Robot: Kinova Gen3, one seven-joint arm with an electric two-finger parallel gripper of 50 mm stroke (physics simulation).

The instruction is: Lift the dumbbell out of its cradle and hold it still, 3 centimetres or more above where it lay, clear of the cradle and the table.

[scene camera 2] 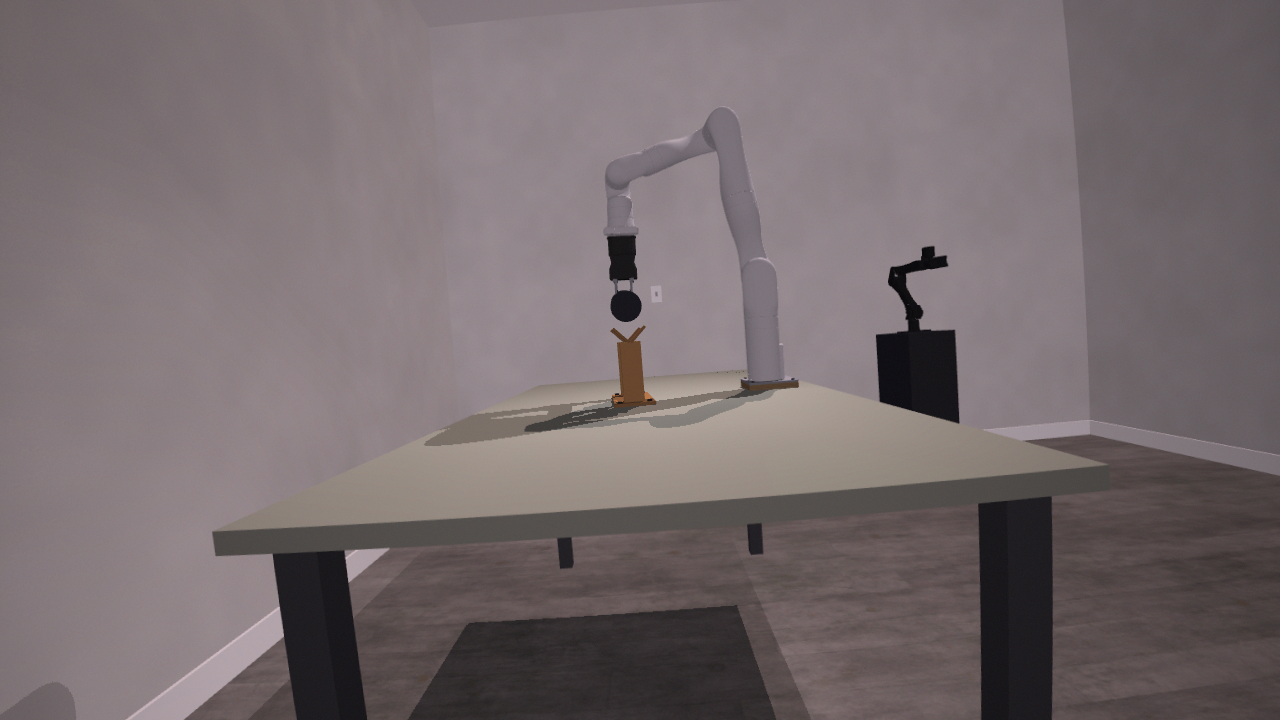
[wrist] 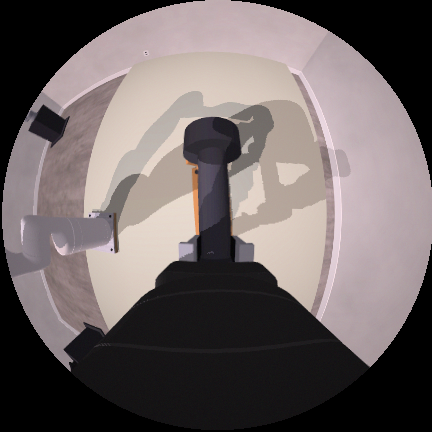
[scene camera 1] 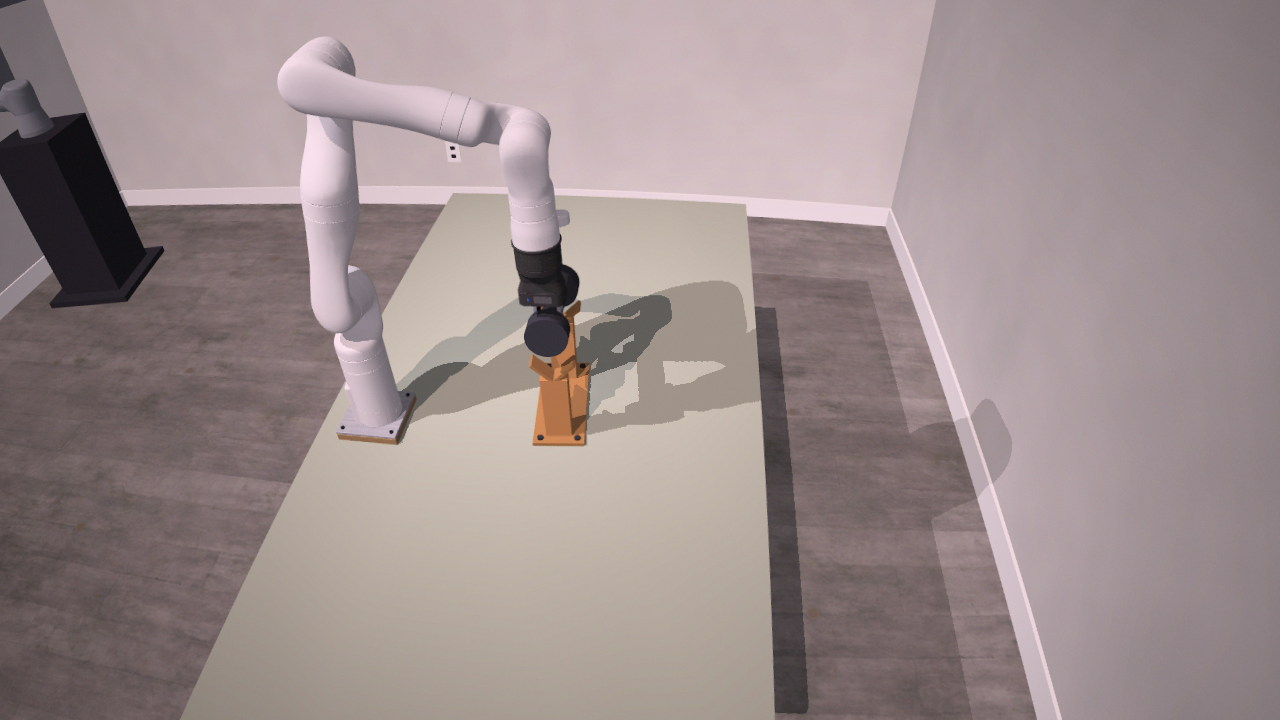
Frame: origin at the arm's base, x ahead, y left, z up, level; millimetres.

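Seen in the pictures: gripper, fingertip midpoint: (wrist: 215,244) (scene camera 1: 549,321); arm's base, link origin: (scene camera 2: 764,379) (wrist: 101,231) (scene camera 1: 380,411).
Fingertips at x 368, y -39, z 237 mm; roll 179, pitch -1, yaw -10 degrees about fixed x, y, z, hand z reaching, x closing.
Note:
Offsets run from my fingertips to a thing's middle. Level surfaces: height alone.
The dark dumbbell {6 mm ahead, 49 mm left, 9 mm down} (scene camera 1: 546,333) (scene camera 2: 625,306) (wrist: 212,140) is held up roughly level, with round heads and a straight handle. My gripper (scene camera 2: 624,286) (wrist: 215,244) points down and is shut on the handle, one finger on each side; in scene camera 1 the near head mostly hides the fingers. The orange cradle {7 mm ahead, 55 mm left, 163 mm down} (scene camera 1: 556,407) (scene camera 2: 631,371) (wrist: 196,200) stands upright on the table with V-shaped rests. In scene camera 2 a gap shows between the near head and the V below it. The dumbbell is well above the table {258 mm down} (scene camera 1: 501,573) (scene camera 2: 662,474).
The arm's base plate (scene camera 1: 368,435) (scene camera 2: 769,384) (wrist: 116,233) is on the table, beside the cradle. A black pedestal (scene camera 1: 71,214) (scene camera 2: 917,376) with another small arm stands on the floor away from the table. Walls rise behind and to one side. Arm shadows fall around the cradle.

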